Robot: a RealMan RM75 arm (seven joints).
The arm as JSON. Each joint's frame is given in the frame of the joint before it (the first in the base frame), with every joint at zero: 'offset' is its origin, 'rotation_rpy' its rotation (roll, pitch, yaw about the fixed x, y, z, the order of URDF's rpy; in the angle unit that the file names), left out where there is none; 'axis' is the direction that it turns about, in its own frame. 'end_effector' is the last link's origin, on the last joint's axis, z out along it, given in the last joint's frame.
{
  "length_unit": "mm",
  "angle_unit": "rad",
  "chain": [
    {
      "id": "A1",
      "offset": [
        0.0,
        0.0,
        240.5
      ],
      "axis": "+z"
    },
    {
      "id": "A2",
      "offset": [
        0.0,
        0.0,
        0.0
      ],
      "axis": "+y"
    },
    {
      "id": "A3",
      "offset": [
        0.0,
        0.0,
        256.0
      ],
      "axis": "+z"
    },
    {
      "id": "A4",
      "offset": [
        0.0,
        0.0,
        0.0
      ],
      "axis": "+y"
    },
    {
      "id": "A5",
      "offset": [
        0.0,
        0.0,
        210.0
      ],
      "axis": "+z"
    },
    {
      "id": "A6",
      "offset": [
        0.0,
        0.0,
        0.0
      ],
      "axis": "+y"
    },
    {
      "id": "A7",
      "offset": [
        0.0,
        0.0,
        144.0
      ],
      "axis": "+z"
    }
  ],
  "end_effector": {
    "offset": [
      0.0,
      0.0,
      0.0
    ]
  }
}
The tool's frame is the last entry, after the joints.
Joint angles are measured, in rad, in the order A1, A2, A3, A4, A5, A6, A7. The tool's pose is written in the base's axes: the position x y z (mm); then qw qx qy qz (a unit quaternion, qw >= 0). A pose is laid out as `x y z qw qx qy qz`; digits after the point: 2 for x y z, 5 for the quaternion.
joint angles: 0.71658, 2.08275, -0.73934, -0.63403, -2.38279, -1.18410, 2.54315
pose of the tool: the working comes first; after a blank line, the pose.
Where each joint sits with the arm in this pose, in the base's axes (m; each line is computed from the numbers above, not from the rounded line before):
A1: 0.0000 0.0000 0.2405
A2: 0.0000 0.0000 0.2405
A3: 0.1683 0.1466 0.1151
A4: 0.1683 0.1466 0.1151
A5: 0.2584 0.3362 0.1123
A6: 0.2584 0.3362 0.1123
A7: 0.2653 0.3912 -0.0206
the tool: 0.2653 0.3912 -0.0206

265.25 391.20 -20.58 0.16215 -0.73643 0.64747 0.11030
